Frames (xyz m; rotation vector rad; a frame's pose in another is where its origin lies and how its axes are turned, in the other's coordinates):
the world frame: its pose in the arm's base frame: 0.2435 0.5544 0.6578 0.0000 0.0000 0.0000
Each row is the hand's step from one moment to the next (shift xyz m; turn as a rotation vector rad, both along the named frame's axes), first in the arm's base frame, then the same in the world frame.
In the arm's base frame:
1: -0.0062 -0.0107 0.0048 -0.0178 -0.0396 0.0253
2: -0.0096 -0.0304 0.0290 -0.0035 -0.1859 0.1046
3: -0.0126 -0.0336 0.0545 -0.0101 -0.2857 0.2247
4: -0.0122 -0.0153 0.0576 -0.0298 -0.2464 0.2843
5: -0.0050 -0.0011 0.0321 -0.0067 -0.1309 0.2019
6: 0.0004 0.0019 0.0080 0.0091 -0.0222 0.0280
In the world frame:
1: -0.0062 -0.0107 0.0048 -0.0178 -0.0396 0.0253
2: -0.0096 -0.0304 0.0290 -0.0035 -0.1859 0.1046
3: -0.0126 -0.0336 0.0545 -0.0101 -0.2857 0.2247
4: -0.0122 -0.0153 0.0576 -0.0298 -0.2464 0.2843
5: -0.0050 -0.0011 0.0321 -0.0067 -0.1309 0.2019
6: 0.0004 0.0019 0.0080 0.0091 -0.0222 0.0280

